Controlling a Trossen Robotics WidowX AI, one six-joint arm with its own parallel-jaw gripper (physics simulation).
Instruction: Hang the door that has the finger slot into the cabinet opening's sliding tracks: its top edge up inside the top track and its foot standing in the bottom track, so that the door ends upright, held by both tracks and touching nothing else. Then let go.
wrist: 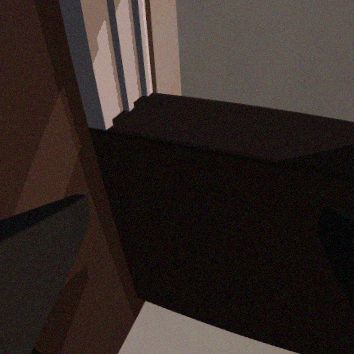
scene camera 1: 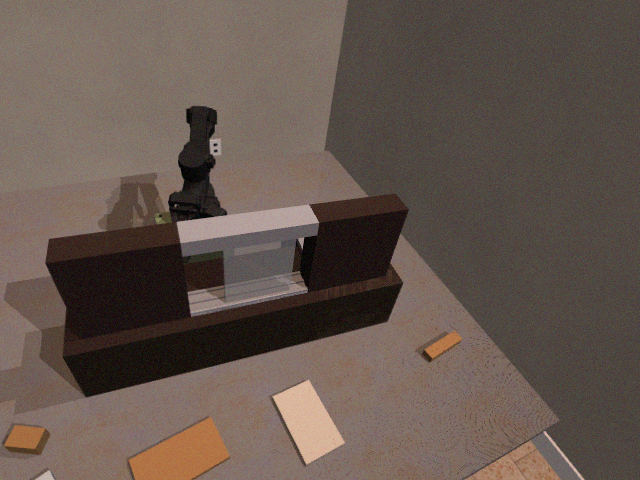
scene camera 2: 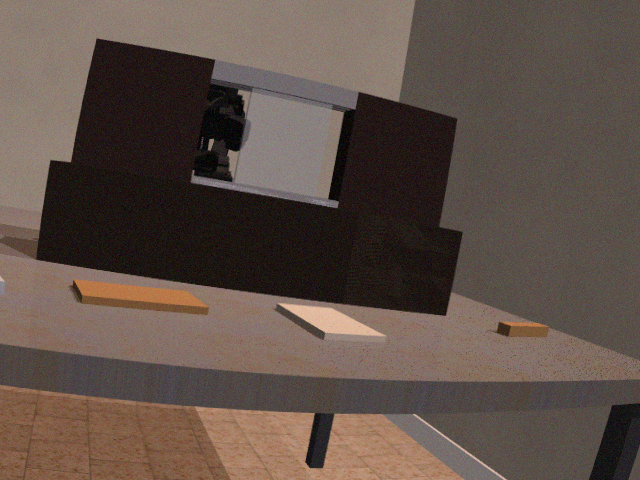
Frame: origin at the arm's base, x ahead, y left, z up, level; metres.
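Seen in the pictures: gripper, between the fingertips: (wrist: 205, 213).
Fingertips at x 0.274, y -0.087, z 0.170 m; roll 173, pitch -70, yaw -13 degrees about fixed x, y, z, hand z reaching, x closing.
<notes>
Pixels of each thing's top centre, then the offset from my fingertips to it.
- grey top track, centre of its top: (scene camera 2: 284, 77) (scene camera 1: 250, 222) 0.129 m up, 0.078 m ahead, 0.128 m left
- grey bottom track, centre of its top: (scene camera 2: 263, 187) (scene camera 1: 248, 290) 0.074 m down, 0.078 m ahead, 0.128 m left
- grey door panel, centre of its top: (scene camera 2: 293, 93) (scene camera 1: 260, 235) 0.102 m up, 0.090 m ahead, 0.145 m left
- orange panel, centre of its top: (scene camera 2: 138, 293) (scene camera 1: 180, 458) 0.240 m down, 0.325 m ahead, 0.077 m right
- cream panel, centre of its top: (scene camera 2: 328, 319) (scene camera 1: 307, 419) 0.241 m down, 0.332 m ahead, 0.193 m left
- small orange block, centre of its top: (scene camera 2: 525, 324) (scene camera 1: 443, 344) 0.231 m down, 0.269 m ahead, 0.607 m left
The dark brown cabinet (scene camera 1: 361, 238) (scene camera 2: 394, 190) (wrist: 228, 175) stands across the table. Its opening has a grey top track (scene camera 1: 247, 224) (scene camera 2: 285, 86) and a grey bottom track (scene camera 1: 206, 303) (scene camera 2: 270, 192). A grey door panel (scene camera 1: 256, 276) (scene camera 2: 285, 143) stands upright in the opening, with a paler strip near its top. My arm (scene camera 1: 196, 162) (scene camera 2: 220, 133) is behind the cabinet at the opening's left end. My gripper (wrist: 205, 213) is open and empty, close to the cabinet's back, with the grey rails (wrist: 117, 60) at the upper left of the wrist view.
In front of the cabinet lie an orange panel (scene camera 1: 177, 452) (scene camera 2: 142, 296), a cream panel (scene camera 1: 308, 421) (scene camera 2: 330, 321) and a small orange block (scene camera 1: 443, 345) (scene camera 2: 523, 329). A green base plate (scene camera 1: 162, 218) lies by the arm. Walls stand behind and to the right.
</notes>
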